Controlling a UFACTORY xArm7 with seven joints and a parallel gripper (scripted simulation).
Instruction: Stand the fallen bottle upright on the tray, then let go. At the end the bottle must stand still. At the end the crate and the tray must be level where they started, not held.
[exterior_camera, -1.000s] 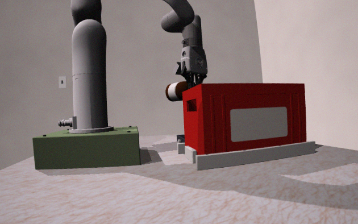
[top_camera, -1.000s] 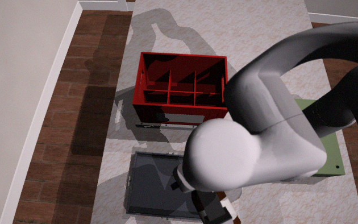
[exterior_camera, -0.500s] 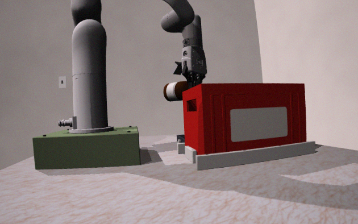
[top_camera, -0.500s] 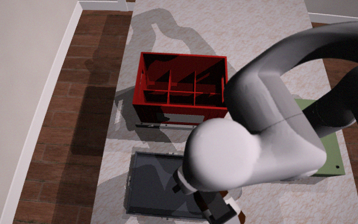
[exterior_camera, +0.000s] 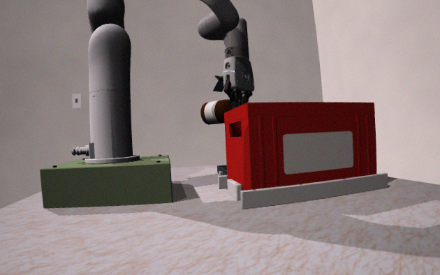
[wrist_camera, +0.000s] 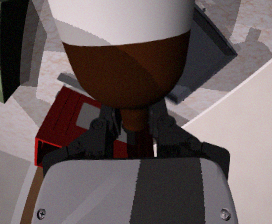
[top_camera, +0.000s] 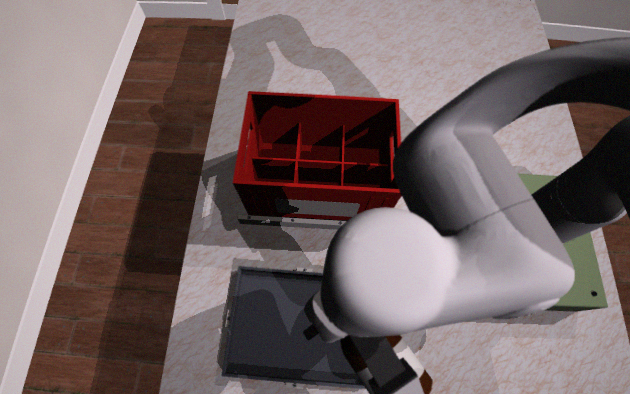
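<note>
Now: hand 50 mm to the right of the brown bottle and 20 mm past it. From my hand the other things lie so: red crate 280 mm to the right, 120 mm below, 10 mm behind; dark grey tray 190 mm below, 70 mm ahead.
</note>
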